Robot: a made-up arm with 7 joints.
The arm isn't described. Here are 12 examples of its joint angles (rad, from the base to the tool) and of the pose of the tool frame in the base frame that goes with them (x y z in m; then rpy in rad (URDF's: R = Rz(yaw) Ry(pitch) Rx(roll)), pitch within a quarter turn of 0, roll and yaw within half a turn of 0).
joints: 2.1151 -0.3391 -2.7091 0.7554 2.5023 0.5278 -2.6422
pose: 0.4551 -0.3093 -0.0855 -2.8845 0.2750 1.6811
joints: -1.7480 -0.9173 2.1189 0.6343 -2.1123 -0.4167 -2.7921
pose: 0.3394 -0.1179 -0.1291 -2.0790 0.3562 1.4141
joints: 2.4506 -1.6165 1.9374 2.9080 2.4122 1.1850 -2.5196
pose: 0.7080 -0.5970 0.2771 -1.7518 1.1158 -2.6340
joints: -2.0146 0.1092 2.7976 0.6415 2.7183 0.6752 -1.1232
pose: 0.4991 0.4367 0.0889 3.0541 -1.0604 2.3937
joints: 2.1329 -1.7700 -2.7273 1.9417 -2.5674 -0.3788 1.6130
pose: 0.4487 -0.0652 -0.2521 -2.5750 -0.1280 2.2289
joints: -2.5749 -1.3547 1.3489 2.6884 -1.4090 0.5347 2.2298
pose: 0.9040 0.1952 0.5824 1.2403 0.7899 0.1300
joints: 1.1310 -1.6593 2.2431 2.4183 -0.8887 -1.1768 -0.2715
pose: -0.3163 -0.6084 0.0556 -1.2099 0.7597 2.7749
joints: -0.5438 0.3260 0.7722 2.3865 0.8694 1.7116 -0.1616
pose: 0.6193 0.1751 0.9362 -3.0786 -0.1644 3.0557
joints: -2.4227 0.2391 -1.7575 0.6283 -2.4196 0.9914 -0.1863
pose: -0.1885 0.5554 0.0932 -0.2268 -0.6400 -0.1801
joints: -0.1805 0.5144 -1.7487 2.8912 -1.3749 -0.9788 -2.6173
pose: 0.5447 -0.1581 0.9158 2.6517 -0.0531 1.3140
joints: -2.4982 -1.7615 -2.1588 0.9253 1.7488 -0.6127 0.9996
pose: -0.3719 0.1419 -0.0630 -1.6745 0.7457 0.7733
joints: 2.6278 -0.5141 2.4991 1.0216 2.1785 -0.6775 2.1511
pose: 0.0177 -0.5872 0.0797 -1.2275 -0.5693 2.7476
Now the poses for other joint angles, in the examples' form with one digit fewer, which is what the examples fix.
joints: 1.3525 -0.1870 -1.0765 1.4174 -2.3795 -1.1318 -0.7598
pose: 0.444 0.267 0.510 -0.982 -0.127 -0.166
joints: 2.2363 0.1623 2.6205 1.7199 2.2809 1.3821 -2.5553
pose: 0.141 -0.644 0.983 0.884 0.753 -0.302
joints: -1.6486 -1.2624 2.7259 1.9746 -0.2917 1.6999 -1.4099
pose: 0.366 0.518 -0.075 -1.678 -1.197 -1.536
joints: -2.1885 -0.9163 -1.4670 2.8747 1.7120 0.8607 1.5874
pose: 0.363 0.575 0.988 1.183 0.107 0.638
